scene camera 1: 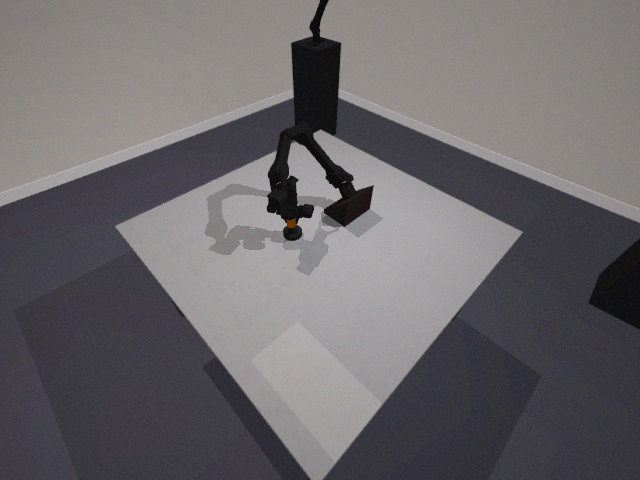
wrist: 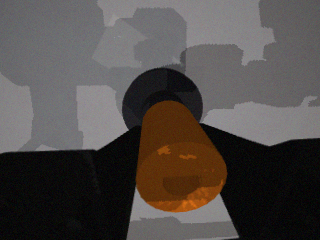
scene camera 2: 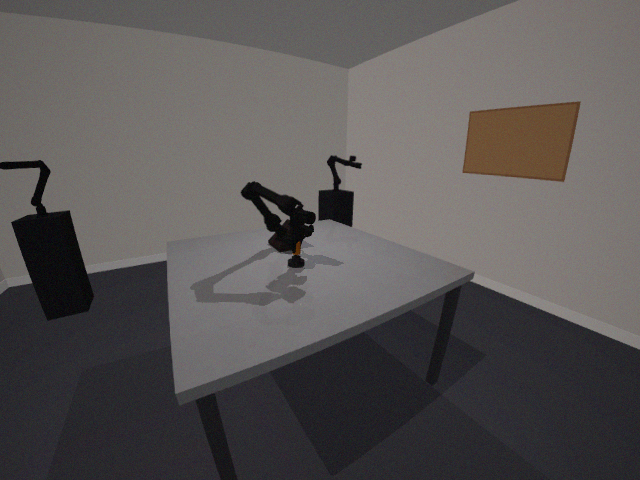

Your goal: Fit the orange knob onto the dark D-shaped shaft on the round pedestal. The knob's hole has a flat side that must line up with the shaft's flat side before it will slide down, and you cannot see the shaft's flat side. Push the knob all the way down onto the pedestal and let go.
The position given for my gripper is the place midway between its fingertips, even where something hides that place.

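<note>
Gripper, mine (wrist: 169,130), visible. An orange knob (wrist: 179,169), visible. Also a dark round pedestal (wrist: 155,85).
</note>
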